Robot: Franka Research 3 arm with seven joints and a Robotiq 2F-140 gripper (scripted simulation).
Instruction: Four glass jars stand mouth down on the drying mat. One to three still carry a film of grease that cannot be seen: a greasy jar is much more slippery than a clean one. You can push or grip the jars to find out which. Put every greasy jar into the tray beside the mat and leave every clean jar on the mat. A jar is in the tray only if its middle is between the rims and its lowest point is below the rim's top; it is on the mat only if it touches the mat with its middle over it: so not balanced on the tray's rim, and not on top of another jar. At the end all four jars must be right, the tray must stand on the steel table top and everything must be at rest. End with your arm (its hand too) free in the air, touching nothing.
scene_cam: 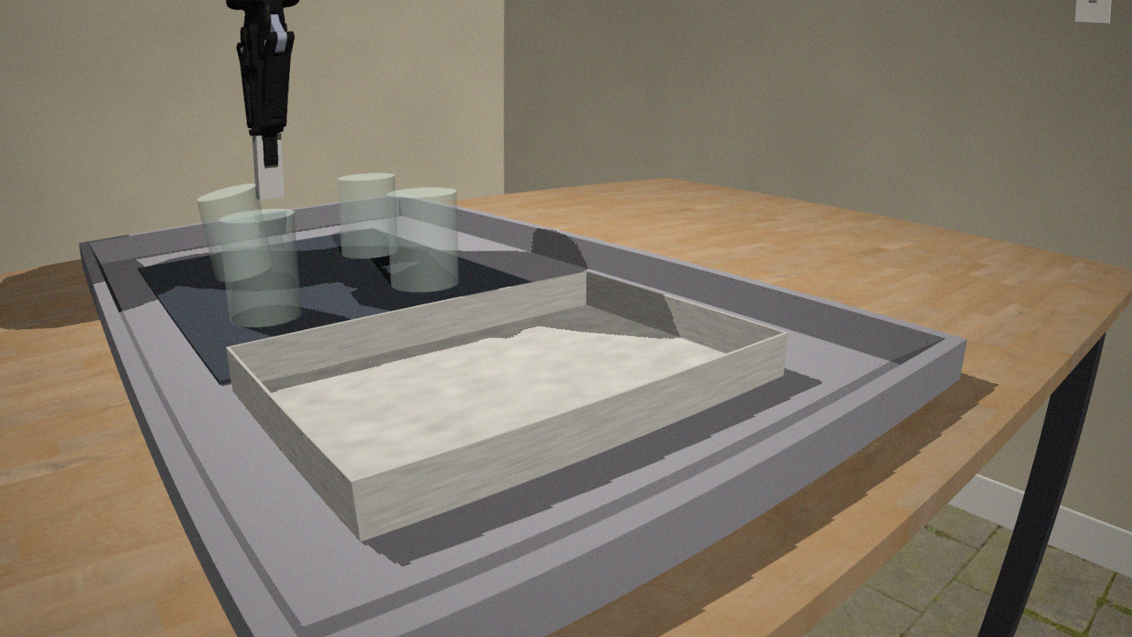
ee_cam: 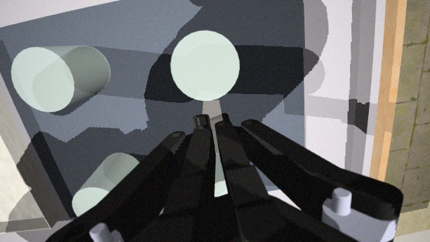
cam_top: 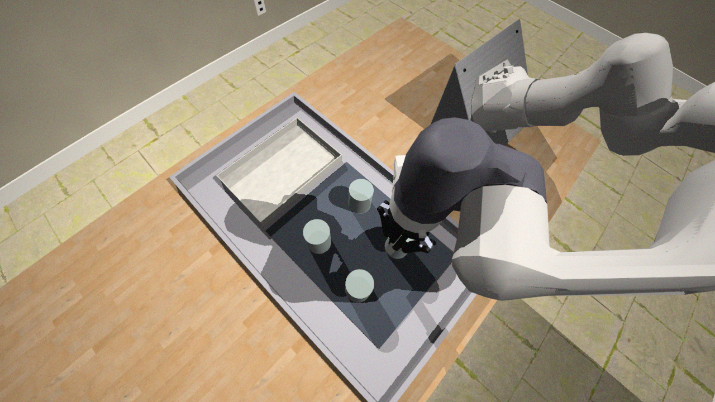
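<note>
Now: hand 18 cm to the left of the steel table top, 11 cm above it and 3 cm short of it. The rest, counted from my hand: dark drying mat (11 cm below, 8 cm to the right, 2 cm ahead); then tray (40 cm to the right, 10 cm below, 2 cm ahead).
</note>
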